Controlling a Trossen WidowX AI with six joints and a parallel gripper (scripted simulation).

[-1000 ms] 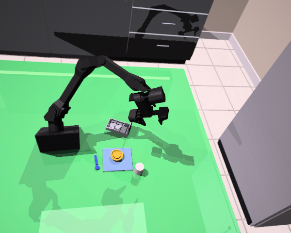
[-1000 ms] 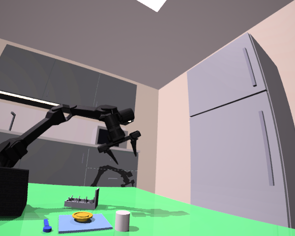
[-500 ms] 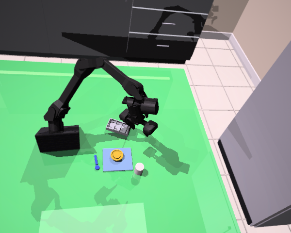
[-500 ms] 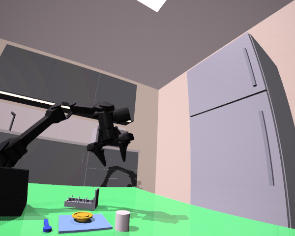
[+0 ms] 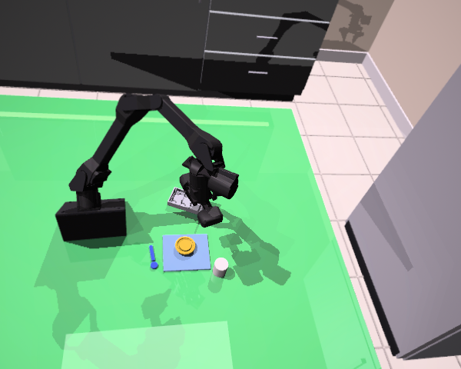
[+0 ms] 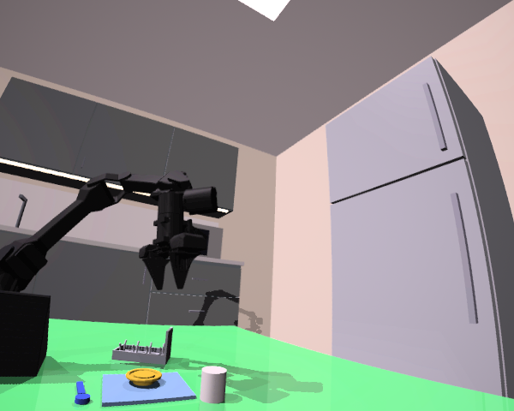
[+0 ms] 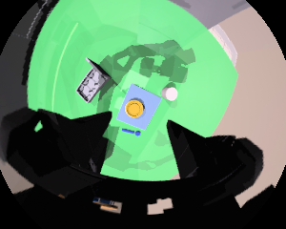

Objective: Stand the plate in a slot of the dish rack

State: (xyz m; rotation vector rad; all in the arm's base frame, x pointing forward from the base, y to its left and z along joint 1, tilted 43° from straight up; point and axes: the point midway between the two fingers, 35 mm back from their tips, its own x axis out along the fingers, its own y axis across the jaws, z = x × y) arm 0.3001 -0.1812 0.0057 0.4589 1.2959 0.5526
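Right now my gripper tip is 3 cm past the yellow plate and 17 cm above it. The rest, counted from my gripper tip: light blue mat 3 cm behind, 2 cm to the right, 18 cm below; white cup 6 cm ahead, 10 cm to the right, 16 cm below; blue spoon 14 cm behind, 2 cm to the right, 18 cm below.
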